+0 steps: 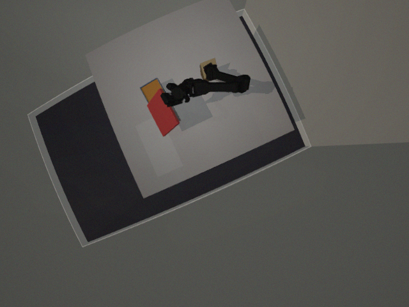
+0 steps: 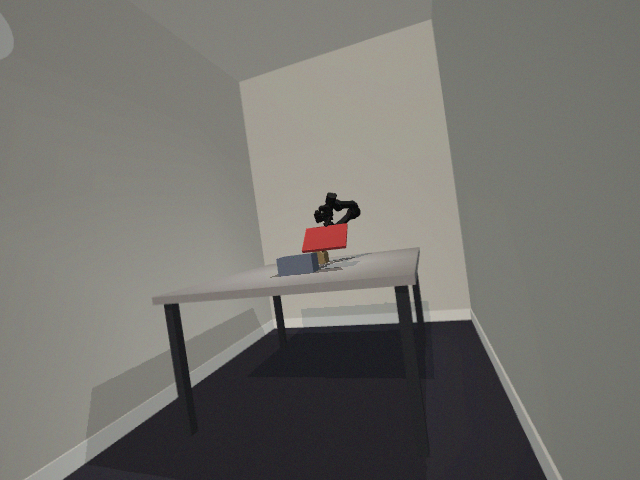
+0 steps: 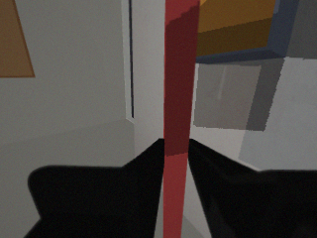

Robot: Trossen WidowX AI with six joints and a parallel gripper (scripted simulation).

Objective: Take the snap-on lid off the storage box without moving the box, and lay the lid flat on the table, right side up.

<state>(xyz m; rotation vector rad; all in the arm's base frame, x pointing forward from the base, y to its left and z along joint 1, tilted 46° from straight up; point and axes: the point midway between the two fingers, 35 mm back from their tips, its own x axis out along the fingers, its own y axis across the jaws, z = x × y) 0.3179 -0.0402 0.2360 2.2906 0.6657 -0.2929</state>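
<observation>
Right now my gripper tip is 7 cm short of the red lid and 5 cm above it. Round my gripper tip: storage box: 18 cm to the right, 18 cm below, 5 cm ahead.
</observation>
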